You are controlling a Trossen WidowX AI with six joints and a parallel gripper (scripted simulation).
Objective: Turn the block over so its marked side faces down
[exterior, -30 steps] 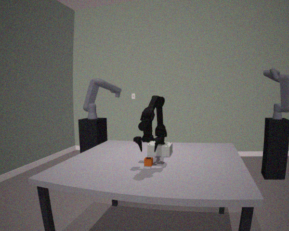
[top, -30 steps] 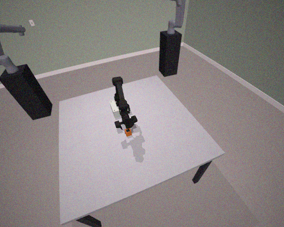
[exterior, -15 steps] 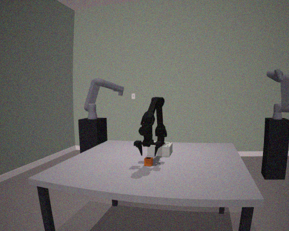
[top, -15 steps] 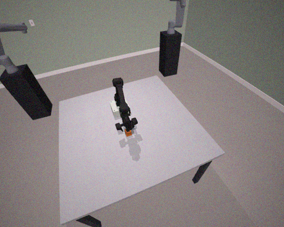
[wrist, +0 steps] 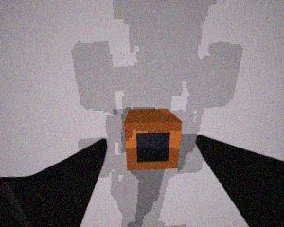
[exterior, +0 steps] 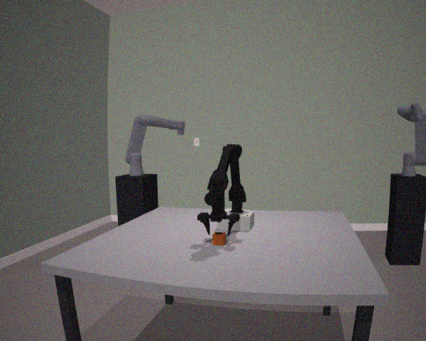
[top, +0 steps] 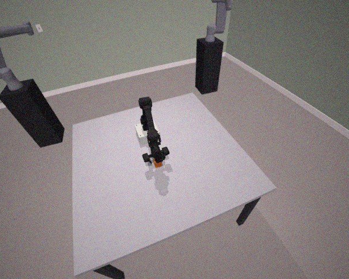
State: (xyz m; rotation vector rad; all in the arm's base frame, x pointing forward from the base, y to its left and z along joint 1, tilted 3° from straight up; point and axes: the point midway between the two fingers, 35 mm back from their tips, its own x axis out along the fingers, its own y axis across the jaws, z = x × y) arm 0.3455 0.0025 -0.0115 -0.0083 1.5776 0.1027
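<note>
Right now the orange block is right at my gripper tip.
</note>
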